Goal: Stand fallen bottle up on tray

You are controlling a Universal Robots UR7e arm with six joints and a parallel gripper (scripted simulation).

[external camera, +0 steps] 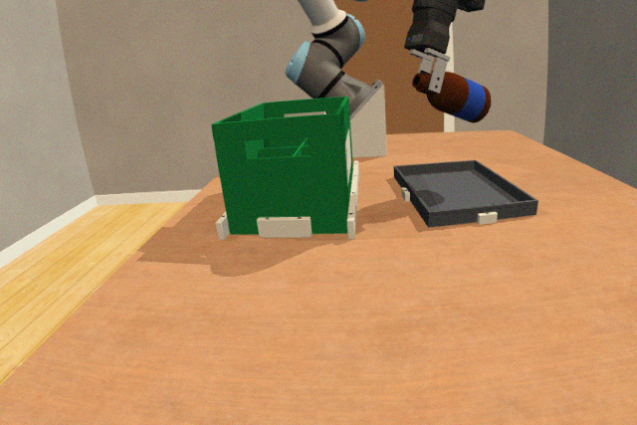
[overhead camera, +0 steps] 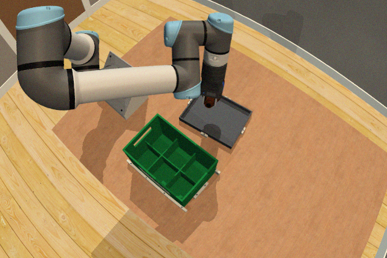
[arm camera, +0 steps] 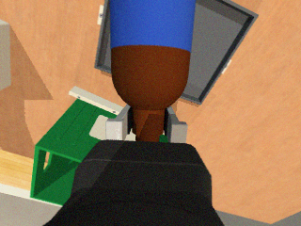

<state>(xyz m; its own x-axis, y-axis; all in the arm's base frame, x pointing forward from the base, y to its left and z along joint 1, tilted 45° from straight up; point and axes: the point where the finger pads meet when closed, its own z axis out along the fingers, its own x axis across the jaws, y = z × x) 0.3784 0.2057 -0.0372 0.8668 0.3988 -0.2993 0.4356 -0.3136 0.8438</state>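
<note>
My gripper is now 20 mm past the bottle, 40 mm to the right of it and 20 mm above it. Round my hand: green crate 30 mm ahead, 240 mm to the right, 120 mm below; then dark grey tray 10 mm ahead, 50 mm to the left, 190 mm below.
</note>
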